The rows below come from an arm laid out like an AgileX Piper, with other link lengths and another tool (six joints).
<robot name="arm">
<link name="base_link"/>
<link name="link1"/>
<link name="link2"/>
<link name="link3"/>
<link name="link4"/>
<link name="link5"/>
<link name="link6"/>
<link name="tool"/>
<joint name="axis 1" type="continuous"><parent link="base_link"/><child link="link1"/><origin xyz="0 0 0.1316" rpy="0 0 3.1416"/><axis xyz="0 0 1"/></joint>
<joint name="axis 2" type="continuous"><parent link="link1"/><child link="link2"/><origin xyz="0 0 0" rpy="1.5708 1.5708 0"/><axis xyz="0 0 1"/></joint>
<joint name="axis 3" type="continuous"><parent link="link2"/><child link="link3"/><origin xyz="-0.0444 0.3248 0" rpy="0 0 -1.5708"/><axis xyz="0 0 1"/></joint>
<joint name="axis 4" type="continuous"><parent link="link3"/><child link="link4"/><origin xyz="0.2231 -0.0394 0" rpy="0.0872 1.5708 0"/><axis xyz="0 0 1"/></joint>
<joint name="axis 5" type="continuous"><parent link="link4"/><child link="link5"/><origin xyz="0 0 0" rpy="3.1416 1.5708 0"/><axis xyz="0 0 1"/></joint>
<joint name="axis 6" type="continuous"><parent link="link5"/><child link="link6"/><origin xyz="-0.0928 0 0" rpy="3.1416 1.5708 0"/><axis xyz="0 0 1"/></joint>
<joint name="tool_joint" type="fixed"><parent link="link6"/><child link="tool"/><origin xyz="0.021 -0.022 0.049" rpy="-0.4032 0 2.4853"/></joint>
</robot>
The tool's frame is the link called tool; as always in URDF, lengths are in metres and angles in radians. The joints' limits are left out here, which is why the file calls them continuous.
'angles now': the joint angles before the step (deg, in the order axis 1, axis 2, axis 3, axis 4, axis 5, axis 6). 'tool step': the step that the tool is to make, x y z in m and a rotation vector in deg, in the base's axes. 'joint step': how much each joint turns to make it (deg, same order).
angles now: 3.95, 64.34, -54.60, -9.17, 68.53, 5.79
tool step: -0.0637, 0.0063, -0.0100, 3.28, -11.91, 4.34
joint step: -0.04, -17.65, 12.31, 3.98, -7.28, -3.95
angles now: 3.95, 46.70, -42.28, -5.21, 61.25, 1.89
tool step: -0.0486, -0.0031, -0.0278, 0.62, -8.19, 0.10
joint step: 0.02, -14.73, 10.72, -0.13, -4.20, 0.36
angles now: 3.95, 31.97, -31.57, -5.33, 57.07, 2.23
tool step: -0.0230, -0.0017, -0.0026, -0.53, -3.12, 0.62
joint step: 0.03, -6.88, 0.91, -0.08, 2.82, -1.11
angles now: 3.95, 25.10, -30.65, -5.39, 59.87, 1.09
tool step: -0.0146, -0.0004, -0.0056, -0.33, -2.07, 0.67
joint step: -0.04, -4.77, 1.13, 0.22, 1.51, -1.07
